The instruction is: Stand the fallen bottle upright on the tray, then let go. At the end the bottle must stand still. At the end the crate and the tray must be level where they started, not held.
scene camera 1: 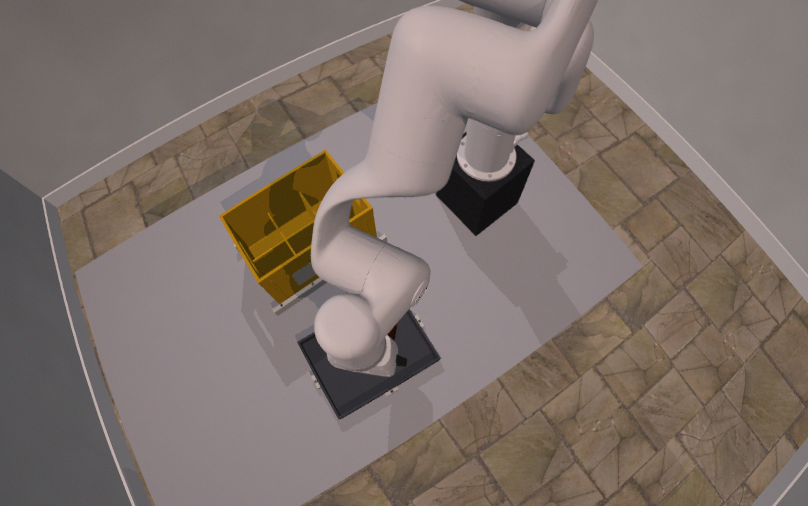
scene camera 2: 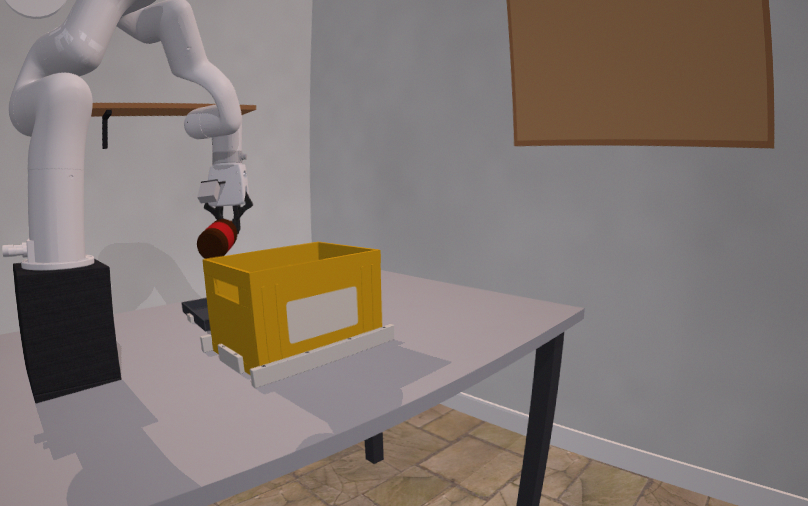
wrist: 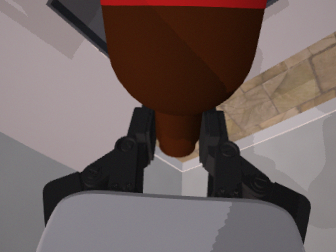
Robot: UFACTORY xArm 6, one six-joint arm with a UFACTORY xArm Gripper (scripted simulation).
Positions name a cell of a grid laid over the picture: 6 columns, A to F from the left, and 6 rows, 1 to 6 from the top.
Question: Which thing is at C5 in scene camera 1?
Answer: A dark tray.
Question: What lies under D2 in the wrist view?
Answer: A brown bottle.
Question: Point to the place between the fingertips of my gripper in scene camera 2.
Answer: At B3
